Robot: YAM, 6 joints.
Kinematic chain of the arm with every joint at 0, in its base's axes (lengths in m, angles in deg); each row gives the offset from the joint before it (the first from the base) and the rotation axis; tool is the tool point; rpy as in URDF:
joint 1: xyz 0 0 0.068 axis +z
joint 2: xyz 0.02 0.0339 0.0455 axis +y
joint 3: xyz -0.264 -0.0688 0 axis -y
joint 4: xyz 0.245 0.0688 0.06 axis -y
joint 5: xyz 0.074 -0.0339 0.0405 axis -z
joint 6: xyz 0.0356 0 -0.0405 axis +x
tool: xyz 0 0 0 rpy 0 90 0
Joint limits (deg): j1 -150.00..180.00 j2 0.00..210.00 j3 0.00..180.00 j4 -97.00..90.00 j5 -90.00..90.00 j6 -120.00..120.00
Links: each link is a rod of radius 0.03 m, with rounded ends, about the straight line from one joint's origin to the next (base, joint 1, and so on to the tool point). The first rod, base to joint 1, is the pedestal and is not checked.
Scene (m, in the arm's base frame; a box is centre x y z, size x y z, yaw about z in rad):
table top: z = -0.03
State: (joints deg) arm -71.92 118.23 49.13 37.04 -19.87 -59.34
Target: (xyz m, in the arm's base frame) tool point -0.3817 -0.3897 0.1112
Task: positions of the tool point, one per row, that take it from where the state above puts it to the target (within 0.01 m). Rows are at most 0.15 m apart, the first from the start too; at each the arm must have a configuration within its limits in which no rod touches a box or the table.
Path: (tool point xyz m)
1: 0.0507 -0.4151 0.0880
2: -0.0469 -0.4519 0.0942
3: -0.1571 -0.4617 0.1002
4: -0.2715 -0.4413 0.1058
5: -0.3817 -0.3897 0.1111

